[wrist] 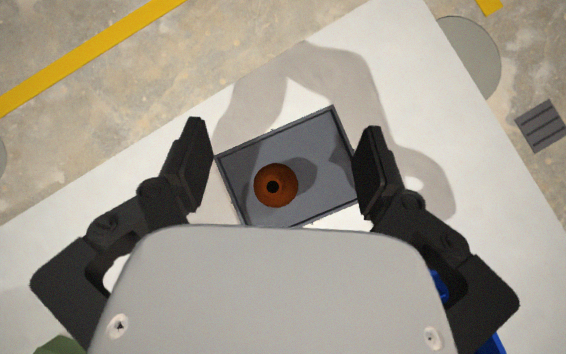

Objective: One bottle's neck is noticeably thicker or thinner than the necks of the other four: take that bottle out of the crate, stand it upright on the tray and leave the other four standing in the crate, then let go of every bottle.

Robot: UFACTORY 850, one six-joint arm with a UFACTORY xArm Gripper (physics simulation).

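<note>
A brown bottle stands upright on the dark grey tray, left of the tray's middle, seen from above with its dark mouth showing. My gripper is wide open with no bottle between its fingers. It hangs high above the tray, one finger to each side of it in the view. A blue part, which looks like the crate, shows at the lower right behind the gripper's arm. The other four bottles do not show; the gripper's body hides much of that side.
The tray lies on a white table, whose edges run diagonally. Beyond them is the floor with a yellow stripe, a grey disc and a dark grate. A green object shows at the lower left.
</note>
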